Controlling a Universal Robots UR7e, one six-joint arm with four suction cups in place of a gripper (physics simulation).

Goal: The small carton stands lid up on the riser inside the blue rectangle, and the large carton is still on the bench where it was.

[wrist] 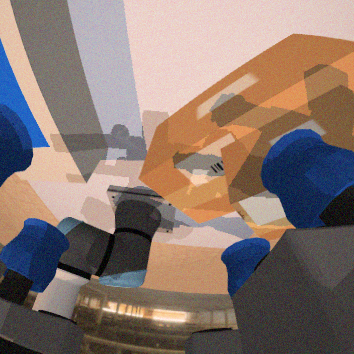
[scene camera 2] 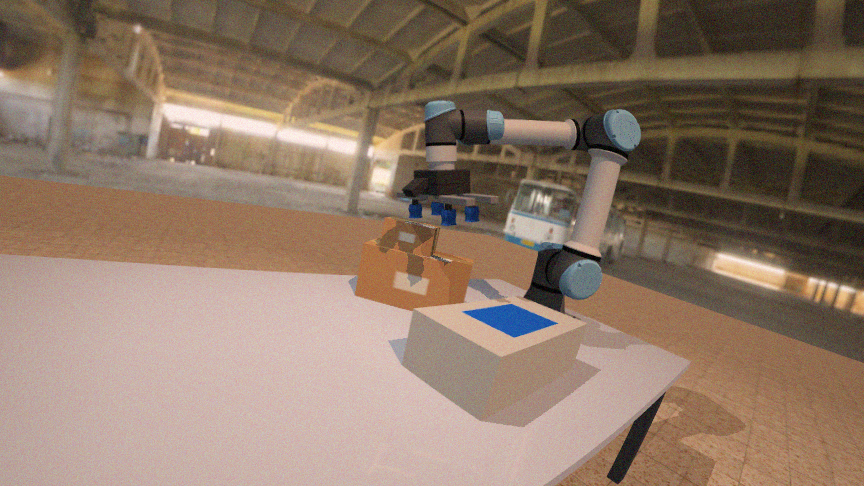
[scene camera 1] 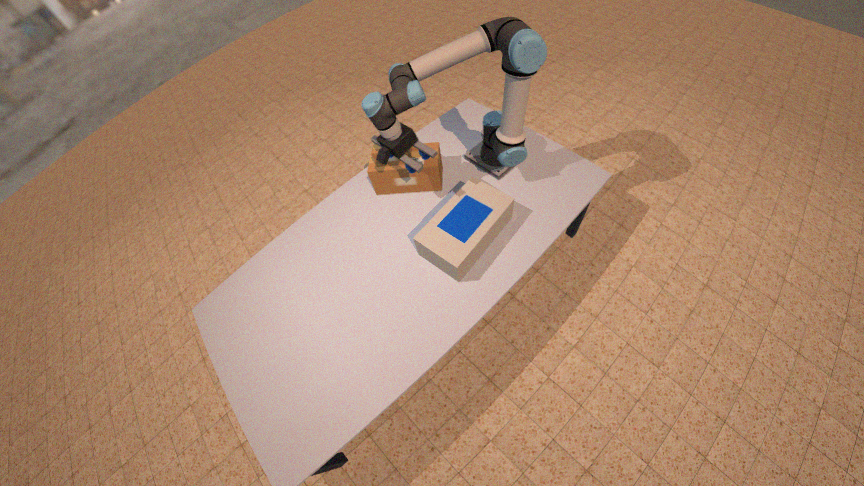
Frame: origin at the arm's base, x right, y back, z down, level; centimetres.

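Seen in the pictures: end effector, tool point: [wrist: 142, 212] [scene camera 2: 442, 218] [scene camera 1: 408, 154]; arm's base, origin of the base link: [wrist: 138, 213].
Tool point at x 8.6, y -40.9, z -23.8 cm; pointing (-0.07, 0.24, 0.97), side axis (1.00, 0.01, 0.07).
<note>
Offsets run from my tool point to a thing's top centre. Level surfaces: height alone.
The large orange carton {dx +12.2, dy +4.5, dz +11.4 cm} [scene camera 1: 386, 184] [scene camera 2: 383, 278] [wrist: 287, 55] stands on the bench beside the riser. The small carton {dx +14.8, dy +1.5, dz +3.6 cm} [scene camera 2: 422, 234] [wrist: 247, 155] appears to stand upright on top of the large carton; in scene camera 1 the gripper mostly hides it. The tan riser {dx -28.1, dy +0.9, dz +14.8 cm} [scene camera 1: 442, 247] [scene camera 2: 456, 368] [wrist: 42, 50] bears the blue rectangle {dx -28.1, dy +0.9, dz +14.8 cm} [scene camera 1: 465, 218] [scene camera 2: 512, 320] [wrist: 15, 100], with no carton on it. My gripper [scene camera 1: 408, 160] [scene camera 2: 442, 212] has its blue suction cups pointing down, is open with nothing attached, and hangs above the cartons, slightly to the riser's side.
The pale bench {dz +26.9 cm} [scene camera 1: 314, 314] [scene camera 2: 211, 374] [wrist: 200, 30] carries everything. The arm's base [scene camera 1: 498, 158] [scene camera 2: 546, 287] [wrist: 135, 220] stands at the bench's far end, close to the riser and the cartons. The arm's shadow falls across the bench and floor.
</note>
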